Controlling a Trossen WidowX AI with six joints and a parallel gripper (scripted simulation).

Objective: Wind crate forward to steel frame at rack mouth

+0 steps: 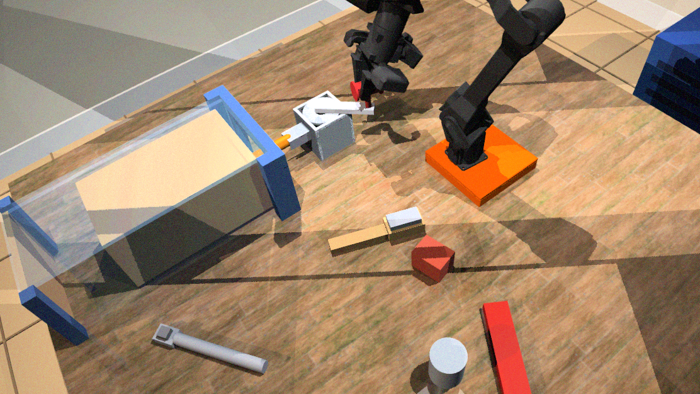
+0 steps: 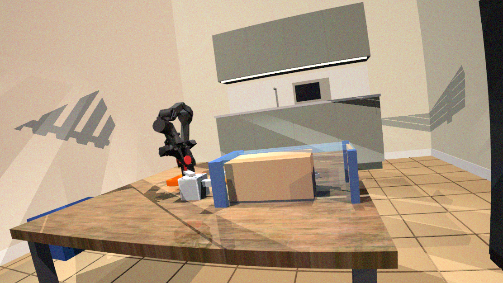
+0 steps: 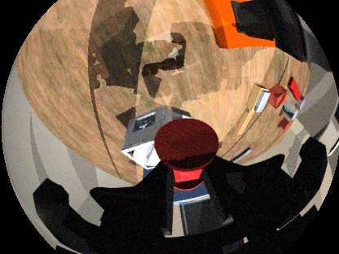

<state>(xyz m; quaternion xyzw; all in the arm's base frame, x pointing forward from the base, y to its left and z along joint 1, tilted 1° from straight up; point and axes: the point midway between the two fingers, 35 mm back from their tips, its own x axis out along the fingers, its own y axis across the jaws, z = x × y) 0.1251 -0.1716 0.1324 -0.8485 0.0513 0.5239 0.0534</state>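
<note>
Right now the winch handle is 3 cm below my gripper tip, 2 cm to the right of it and 2 cm ahead of it. Also, from my gripper tip: red knob: 2 cm behind; wooden brush: 23 cm to the left, 11 cm below, 10 cm ahead; grey winch: 10 cm below, 7 cm to the right, 5 cm ahead.
</note>
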